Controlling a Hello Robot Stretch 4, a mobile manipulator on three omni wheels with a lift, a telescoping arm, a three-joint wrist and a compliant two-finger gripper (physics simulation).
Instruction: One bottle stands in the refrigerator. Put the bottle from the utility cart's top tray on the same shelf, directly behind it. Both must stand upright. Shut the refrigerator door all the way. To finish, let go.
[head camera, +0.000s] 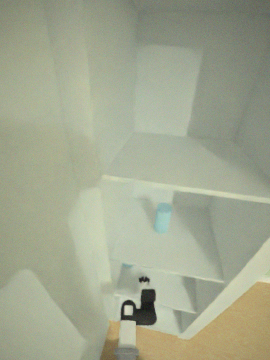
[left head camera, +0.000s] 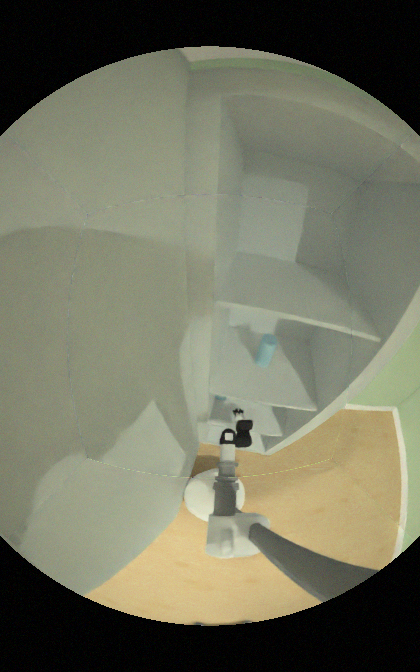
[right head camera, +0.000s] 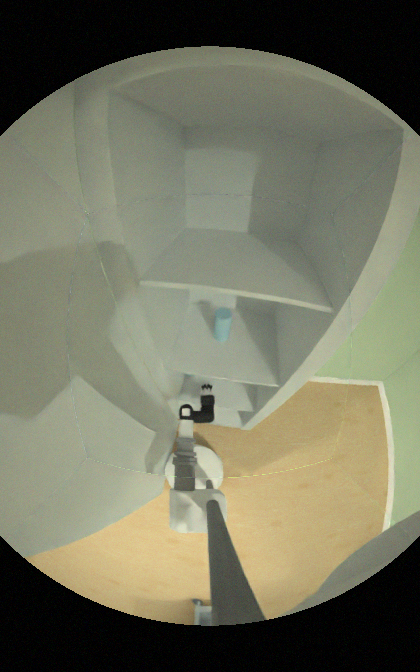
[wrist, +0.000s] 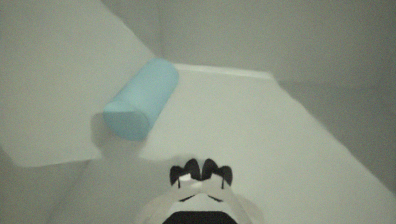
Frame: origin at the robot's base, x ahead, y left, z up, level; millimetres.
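Seen in the pictures: gripper, between the fingertips: (head camera: 144, 278) (wrist: 201, 172).
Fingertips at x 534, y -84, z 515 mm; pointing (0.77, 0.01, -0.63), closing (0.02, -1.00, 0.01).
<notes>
A point is followed by its place in that frame.
A light-blue bottle (head camera: 162, 218) {y -136, x 591, z 987 mm} (left head camera: 266, 351) (right head camera: 222, 324) stands upright on a refrigerator shelf (head camera: 190, 250) {y -269, x 501, z 880 mm} (right head camera: 245, 357). A second light-blue piece (head camera: 127, 265) {y 22, x 609, z 513 mm} (left head camera: 220, 398) shows low down, mostly hidden under that shelf's front edge. In the wrist view a light-blue cylinder (wrist: 142, 100) {y -2, x 623, z 550 mm} is ahead and left of the fingers, slanted in the picture; I cannot tell whether it lies or stands. My gripper (head camera: 144, 279) {y -84, x 534, z 515 mm} (left head camera: 238, 411) (right head camera: 206, 387) (wrist: 201, 172) {y -84, x 534, z 515 mm} is shut and empty, its tips apart from the cylinder, below the bottle's shelf in the head view. The refrigerator door (head camera: 40, 175) {y 157, x 309, z 1381 mm} (left head camera: 125, 300) is open at the left.
An upper shelf (head camera: 185, 186) {y -129, x 412, z 1299 mm} (left head camera: 300, 320) crosses above the bottle. The refrigerator's side wall (head camera: 240, 250) {y -380, x 400, z 1043 mm} stands at the right. The arm (left head camera: 225, 497) (right head camera: 185, 475) reaches in close beside the door. Tan floor (left head camera: 300, 500) (right head camera: 280, 475) lies at the right. No utility cart can be made out.
</notes>
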